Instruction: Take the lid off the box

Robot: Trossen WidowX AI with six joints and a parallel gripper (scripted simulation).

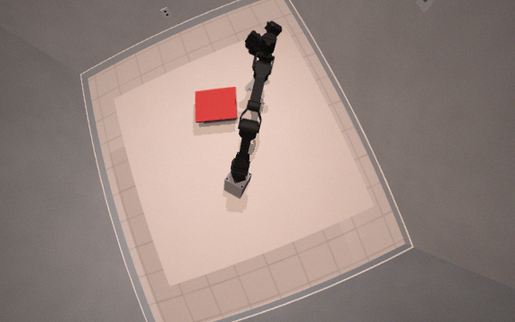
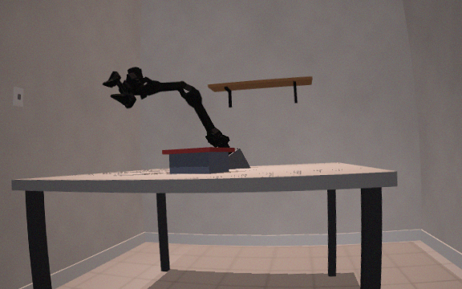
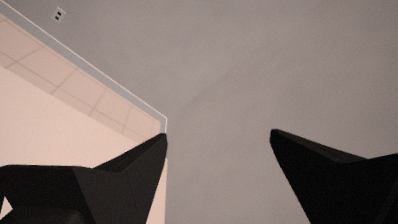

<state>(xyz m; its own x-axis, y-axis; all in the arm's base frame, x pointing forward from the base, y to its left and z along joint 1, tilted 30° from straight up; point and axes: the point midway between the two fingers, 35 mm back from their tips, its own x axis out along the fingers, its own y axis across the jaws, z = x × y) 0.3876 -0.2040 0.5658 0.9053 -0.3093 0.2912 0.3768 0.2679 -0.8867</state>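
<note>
My hand is 80 mm past the red lid, 360 mm to the right of it and 280 mm above it. From my hand the other things lie so: storage box (80 mm behind, 360 mm to the left, 320 mm below).
</note>
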